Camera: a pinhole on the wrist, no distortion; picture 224 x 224 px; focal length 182.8 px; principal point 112.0 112.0 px. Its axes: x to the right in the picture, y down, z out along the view. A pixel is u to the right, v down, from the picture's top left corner.
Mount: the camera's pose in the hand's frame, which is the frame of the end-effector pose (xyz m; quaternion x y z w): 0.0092 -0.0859 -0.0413 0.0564 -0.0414 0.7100 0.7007
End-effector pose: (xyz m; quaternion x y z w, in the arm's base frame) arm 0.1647 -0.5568 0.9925 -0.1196 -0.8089 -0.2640 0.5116
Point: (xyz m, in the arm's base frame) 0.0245 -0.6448 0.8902
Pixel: 31.2 156.0
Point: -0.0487 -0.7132 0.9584
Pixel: outside the picture
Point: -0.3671 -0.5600 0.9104
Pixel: 66.9 59.3
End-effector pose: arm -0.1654 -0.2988 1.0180 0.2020 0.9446 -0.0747 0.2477
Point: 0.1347 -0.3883 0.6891
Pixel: 196.9 161.6
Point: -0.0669 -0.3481 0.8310
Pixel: 206.0 123.5
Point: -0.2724 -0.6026 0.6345
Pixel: 42.5 47.8
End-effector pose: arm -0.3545 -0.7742 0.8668 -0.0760 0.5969 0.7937 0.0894
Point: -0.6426 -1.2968 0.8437
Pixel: behind the camera
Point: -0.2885 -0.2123 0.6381
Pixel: 38.9 114.5
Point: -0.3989 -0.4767 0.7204
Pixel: 63.0 66.9
